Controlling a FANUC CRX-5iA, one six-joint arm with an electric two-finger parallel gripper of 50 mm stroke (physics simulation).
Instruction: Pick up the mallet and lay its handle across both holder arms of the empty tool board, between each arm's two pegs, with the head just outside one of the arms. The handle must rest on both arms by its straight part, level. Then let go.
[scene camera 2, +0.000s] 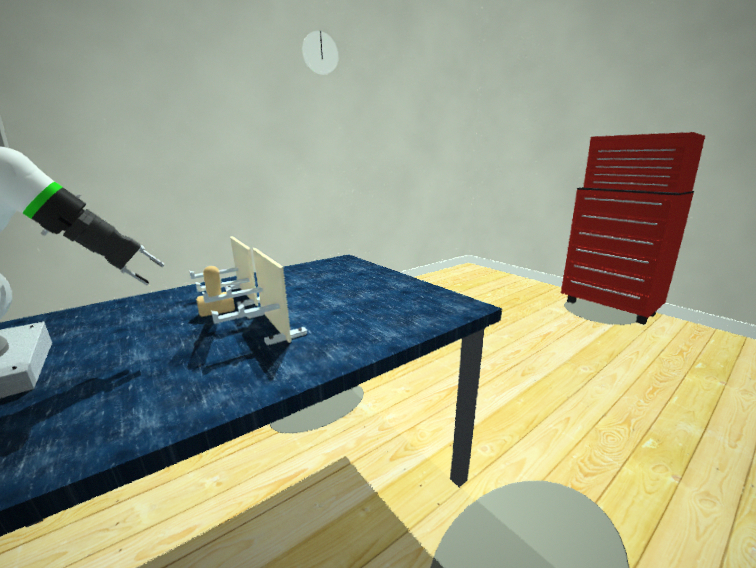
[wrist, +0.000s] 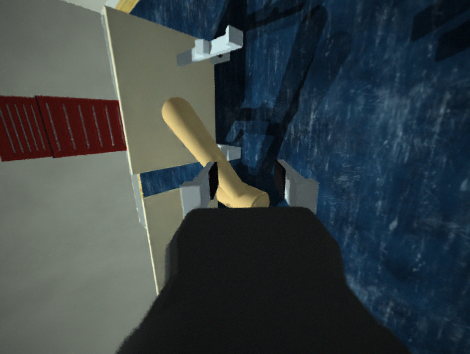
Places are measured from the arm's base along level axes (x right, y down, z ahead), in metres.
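Where they show: gripper, between the fingertips: (scene camera 2: 155, 274) (wrist: 245, 172).
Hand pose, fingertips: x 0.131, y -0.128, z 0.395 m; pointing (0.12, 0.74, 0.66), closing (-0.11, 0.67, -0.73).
Each offset is from my fingertips to the centre of the thing. Level surfaces: height alone.
The wooden mallet @(dx -0.009, dy +0.086, dz +0.139 m) (scene camera 2: 211, 282) (wrist: 192, 131) stands on its head @(dx -0.086, dy +0.155, dz +0.164 m) (scene camera 2: 225, 303) (wrist: 251, 197) on the table, handle pointing up. The tool board @(dx +0.115, dy +0.085, dz +0.191 m) (scene camera 2: 273, 296) (wrist: 160, 90), nearer in the scene view, is upright with bare holder arms. One arm (scene camera 2: 244, 313) (wrist: 216, 48) is clear of the mallet; the other arm (scene camera 2: 244, 295) (wrist: 230, 152) is close beside it. My gripper (scene camera 2: 155, 273) (wrist: 245, 172) is open and empty, tilted, above and to the left of the mallet in the scene view. In the wrist view the gripper body partly covers the head.
A second upright board @(dx -0.187, dy +0.090, dz +0.254 m) (scene camera 2: 241, 259) (wrist: 162, 225) with metal arms (scene camera 2: 213, 273) stands behind the first; whether it holds a tool is unclear. The blue table @(dy +0.187 m) (scene camera 2: 366, 311) carries both boards and the robot base (scene camera 2: 24, 360). A red cabinet (scene camera 2: 632, 238) (wrist: 82, 125) stands beyond the table.
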